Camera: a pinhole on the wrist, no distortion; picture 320 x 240 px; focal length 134.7 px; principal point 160.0 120.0 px. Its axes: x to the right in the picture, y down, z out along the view. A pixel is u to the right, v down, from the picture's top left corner.
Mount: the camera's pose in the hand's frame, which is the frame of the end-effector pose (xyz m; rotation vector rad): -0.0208 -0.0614 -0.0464 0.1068 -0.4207 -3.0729
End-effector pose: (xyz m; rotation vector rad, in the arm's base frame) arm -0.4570 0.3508 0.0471 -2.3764 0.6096 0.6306
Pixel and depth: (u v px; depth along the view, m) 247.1 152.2 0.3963
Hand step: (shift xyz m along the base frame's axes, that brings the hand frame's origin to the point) -0.3029 0.3453 -0.0479
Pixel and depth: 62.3 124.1 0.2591
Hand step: 0.0482 0.0935 -0.2403
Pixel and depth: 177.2 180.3 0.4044
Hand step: -0.1152 0.3693 -0.1644
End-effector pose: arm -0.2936 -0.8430 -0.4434 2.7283 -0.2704 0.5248
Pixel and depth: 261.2 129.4 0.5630
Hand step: -0.2939 -0.1486 -0.5954
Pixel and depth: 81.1 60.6 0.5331
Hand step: 0.2800 -0.4821 -0.1757
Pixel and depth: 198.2 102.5 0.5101
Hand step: -0.0846 -0.2515 -0.4030
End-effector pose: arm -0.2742 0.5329 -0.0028 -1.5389 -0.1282 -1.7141
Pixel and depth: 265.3 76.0 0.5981
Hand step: 0.4744 0.3372 -0.4667
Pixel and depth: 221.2 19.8 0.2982
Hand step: 0.2600 0.0365 -0.2127
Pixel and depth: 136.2 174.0 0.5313
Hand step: 0.3445 0.3576 0.2182
